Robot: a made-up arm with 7 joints.
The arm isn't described. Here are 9 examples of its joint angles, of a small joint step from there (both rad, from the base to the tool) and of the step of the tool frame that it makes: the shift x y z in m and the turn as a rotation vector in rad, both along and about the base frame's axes.
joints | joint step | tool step
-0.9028 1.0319 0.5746 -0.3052 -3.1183 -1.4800 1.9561 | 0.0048 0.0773 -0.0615 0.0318 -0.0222 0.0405 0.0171 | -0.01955 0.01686 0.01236 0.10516 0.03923 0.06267
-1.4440 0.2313 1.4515 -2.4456 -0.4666 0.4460 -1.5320 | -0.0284 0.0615 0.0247 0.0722 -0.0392 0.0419 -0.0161 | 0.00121 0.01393 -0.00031 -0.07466 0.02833 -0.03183
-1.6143 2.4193 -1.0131 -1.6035 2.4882 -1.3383 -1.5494 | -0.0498 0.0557 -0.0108 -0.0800 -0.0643 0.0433 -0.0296 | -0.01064 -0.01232 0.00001 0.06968 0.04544 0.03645
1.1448 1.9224 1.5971 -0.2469 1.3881 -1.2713 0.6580 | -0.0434 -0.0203 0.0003 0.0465 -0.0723 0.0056 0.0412 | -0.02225 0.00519 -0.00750 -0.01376 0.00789 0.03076
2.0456 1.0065 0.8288 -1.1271 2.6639 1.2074 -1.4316 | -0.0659 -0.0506 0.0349 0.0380 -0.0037 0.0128 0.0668 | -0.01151 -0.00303 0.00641 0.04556 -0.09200 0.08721
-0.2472 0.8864 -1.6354 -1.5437 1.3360 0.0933 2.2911 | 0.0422 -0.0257 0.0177 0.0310 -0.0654 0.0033 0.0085 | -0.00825 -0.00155 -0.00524 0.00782 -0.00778 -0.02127
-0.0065 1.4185 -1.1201 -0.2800 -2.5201 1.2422 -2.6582 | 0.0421 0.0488 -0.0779 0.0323 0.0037 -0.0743 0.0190 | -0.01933 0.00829 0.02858 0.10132 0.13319 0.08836
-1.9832 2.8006 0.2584 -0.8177 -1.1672 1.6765 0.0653 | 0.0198 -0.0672 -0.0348 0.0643 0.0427 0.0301 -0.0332 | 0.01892 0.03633 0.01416 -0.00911 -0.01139 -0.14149
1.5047 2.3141 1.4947 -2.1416 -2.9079 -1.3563 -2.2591 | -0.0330 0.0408 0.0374 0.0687 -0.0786 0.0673 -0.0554 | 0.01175 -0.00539 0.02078 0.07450 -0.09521 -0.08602
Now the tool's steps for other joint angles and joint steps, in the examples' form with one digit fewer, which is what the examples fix.
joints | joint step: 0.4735 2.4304 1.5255 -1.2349 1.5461 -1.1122 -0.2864 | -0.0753 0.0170 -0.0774 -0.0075 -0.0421 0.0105 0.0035
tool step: -0.0061 -0.0095 0.0020 0.0607 -0.0246 0.0541
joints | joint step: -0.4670 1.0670 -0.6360 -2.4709 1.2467 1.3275 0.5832 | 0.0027 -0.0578 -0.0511 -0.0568 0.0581 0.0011 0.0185
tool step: -0.0227 -0.0133 0.0021 -0.0660 0.0992 -0.0945
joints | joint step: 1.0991 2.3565 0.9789 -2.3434 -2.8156 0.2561 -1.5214 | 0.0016 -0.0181 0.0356 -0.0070 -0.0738 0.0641 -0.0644
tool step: 0.0004 -0.0029 0.0090 -0.0032 -0.1131 -0.1312
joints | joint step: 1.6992 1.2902 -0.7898 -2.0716 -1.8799 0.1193 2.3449 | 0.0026 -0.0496 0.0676 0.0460 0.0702 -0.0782 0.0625
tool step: 0.0023 0.0131 -0.0141 0.0516 0.0858 0.0957
